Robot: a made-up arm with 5 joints.
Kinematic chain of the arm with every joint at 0, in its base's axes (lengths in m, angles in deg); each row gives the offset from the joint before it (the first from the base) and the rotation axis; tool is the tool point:
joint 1: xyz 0 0 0.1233 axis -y
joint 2: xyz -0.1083 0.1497 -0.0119 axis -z
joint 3: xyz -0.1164 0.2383 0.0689 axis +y
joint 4: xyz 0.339 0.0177 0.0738 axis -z
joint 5: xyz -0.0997 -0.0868 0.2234 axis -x
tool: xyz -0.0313 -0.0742 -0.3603
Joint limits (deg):
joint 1: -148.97..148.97
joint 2: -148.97..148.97
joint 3: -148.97..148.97
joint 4: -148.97..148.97
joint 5: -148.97..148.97
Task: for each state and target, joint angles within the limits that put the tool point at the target. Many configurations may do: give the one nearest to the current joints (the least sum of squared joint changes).
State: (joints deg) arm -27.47 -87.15 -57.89 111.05 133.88
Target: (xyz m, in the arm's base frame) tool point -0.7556 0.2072 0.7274
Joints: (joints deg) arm -7.79 -47.36 -48.73 124.40 119.27
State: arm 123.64 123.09 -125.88 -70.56 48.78
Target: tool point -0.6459 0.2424 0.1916
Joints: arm 104.23 148.97 -113.43 -82.91 18.64
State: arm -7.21 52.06 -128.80 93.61 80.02
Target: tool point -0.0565 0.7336 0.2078
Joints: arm -13.18 24.63 -117.10 116.62 42.14
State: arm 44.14 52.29 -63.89 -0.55 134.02
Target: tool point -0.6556 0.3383 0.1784
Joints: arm 42.68 51.20 -49.19 5.87 105.04
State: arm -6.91 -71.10 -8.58 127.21 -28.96
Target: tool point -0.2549 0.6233 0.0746
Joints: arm 6.29 -68.18 7.98 117.95 -45.78
